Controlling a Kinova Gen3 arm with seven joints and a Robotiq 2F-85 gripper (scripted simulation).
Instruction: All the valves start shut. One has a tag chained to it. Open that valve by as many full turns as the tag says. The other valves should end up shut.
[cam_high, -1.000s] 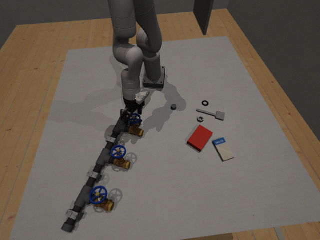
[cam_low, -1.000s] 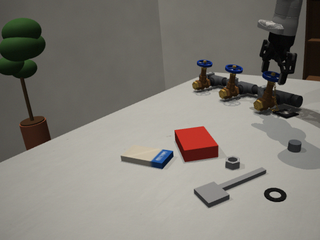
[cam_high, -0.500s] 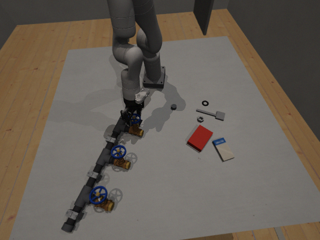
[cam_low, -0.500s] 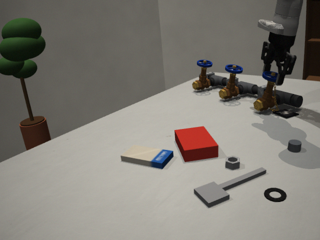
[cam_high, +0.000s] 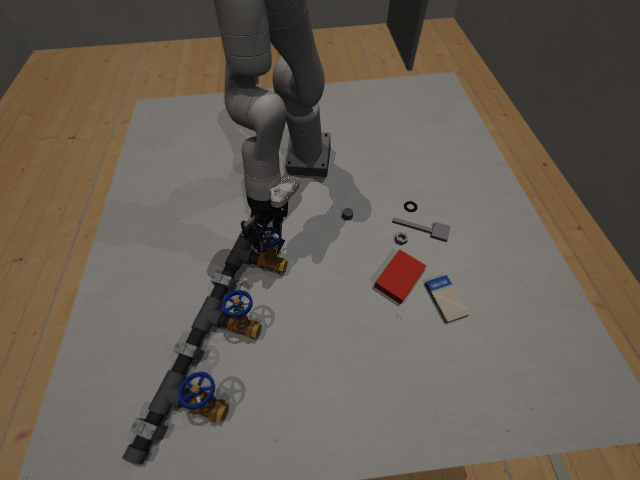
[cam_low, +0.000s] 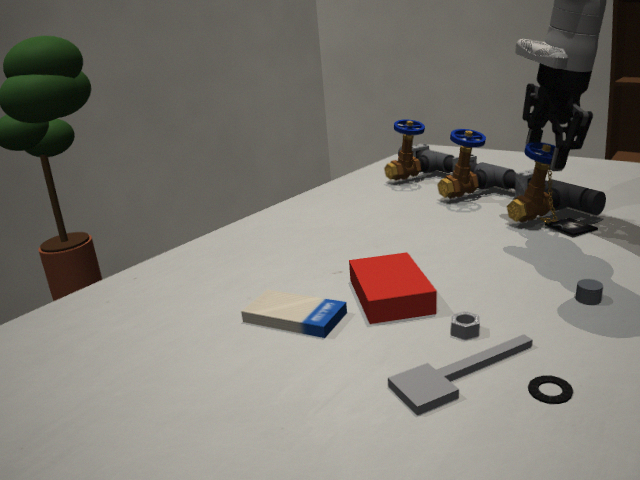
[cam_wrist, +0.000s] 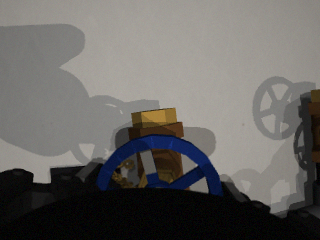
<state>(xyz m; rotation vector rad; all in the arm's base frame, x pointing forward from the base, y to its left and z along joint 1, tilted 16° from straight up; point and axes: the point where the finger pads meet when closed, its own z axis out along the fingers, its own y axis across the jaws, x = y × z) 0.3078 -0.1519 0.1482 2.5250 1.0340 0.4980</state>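
Right now my hand is 4 cm past the black tag and 12 cm above it. Also, from my hand: red block (13 cm ahead, 31 cm to the left, 11 cm below); small grey cylinder (10 cm behind, 23 cm to the left, 11 cm below); grey paddle-shaped tool (44 cm to the left, 12 cm below).
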